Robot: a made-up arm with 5 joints.
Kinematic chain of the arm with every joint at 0, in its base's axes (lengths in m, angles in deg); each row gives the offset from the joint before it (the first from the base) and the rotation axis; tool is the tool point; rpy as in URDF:
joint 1: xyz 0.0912 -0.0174 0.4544 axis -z
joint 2: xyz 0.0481 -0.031 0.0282 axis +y
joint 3: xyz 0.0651 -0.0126 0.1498 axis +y
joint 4: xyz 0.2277 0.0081 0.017 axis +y
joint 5: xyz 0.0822 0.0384 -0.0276 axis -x
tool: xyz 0.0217 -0.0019 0.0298 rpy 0 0 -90
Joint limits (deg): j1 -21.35..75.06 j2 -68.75..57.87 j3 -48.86..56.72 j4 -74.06..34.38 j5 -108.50..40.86
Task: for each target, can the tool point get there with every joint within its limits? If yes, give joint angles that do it. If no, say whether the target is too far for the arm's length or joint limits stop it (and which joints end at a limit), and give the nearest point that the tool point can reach.
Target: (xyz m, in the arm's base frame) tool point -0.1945 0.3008 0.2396
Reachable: no: joint limits stop it (at a limit: joint 1, joint 2, joint 3, joint 4, joint 5) | nearest point 0.1202 0.0164 0.2427 | short by 0.424 m
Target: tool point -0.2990 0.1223 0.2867
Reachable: no: joint limits stop it (at a limit: joint 1, joint 2, joint 3, joint 4, joint 5) | nearest point 0.0728 -0.0443 0.2728 | short by 0.408 m
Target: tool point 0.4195 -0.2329 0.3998
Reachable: yes | joints 35.21 11.20 34.49 -6.00 23.81
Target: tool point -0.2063 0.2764 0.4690
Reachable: no: joint limits stop it (at a limit: joint 2, joint 3, joint 4) | nearest point -0.1150 0.1862 0.7682 | short by 0.326 m
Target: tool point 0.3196 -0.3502 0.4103
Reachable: yes | joints 51.88 16.75 13.81 24.01 -70.20
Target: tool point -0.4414 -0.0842 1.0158
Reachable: no: too far | nearest point -0.1893 -0.0526 0.8518 | short by 0.302 m
